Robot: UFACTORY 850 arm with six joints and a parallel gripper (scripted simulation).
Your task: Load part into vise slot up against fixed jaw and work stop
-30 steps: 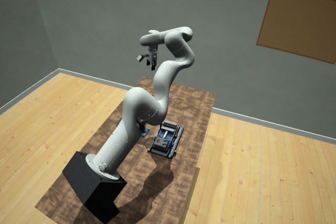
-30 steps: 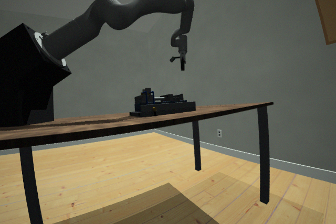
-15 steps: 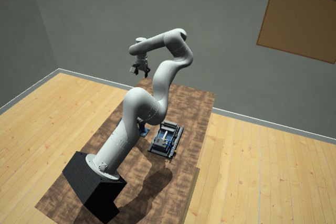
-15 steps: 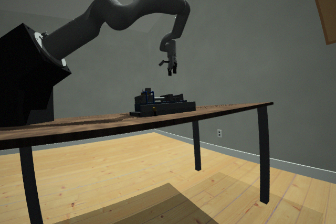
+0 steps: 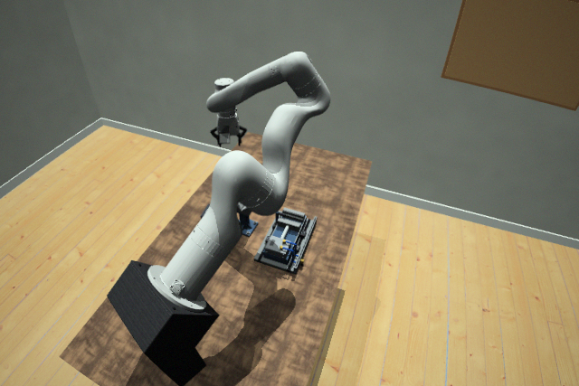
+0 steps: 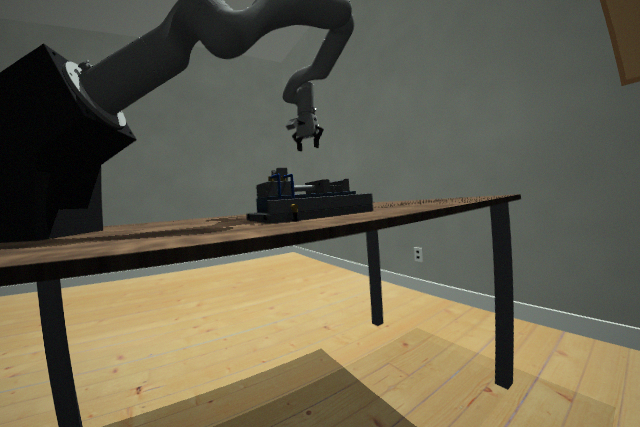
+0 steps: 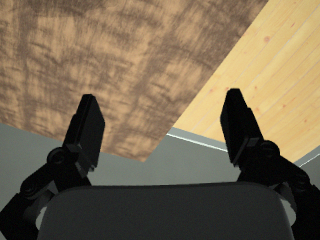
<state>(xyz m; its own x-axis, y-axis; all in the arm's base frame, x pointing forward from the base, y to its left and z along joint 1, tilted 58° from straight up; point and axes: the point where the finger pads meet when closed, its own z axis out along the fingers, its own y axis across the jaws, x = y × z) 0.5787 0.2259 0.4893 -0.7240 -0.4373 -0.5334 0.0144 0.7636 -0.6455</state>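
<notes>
Right now my hand is 180 mm past the part, 110 mm to the right of it and 270 mm above it. Round my hand: work stop (300 mm behind, 210 mm to the right, 200 mm below); moving jaw (360 mm behind, 240 mm to the right, 210 mm below); V-block post (280 mm behind, 40 mm to the right, 230 mm below).
</notes>
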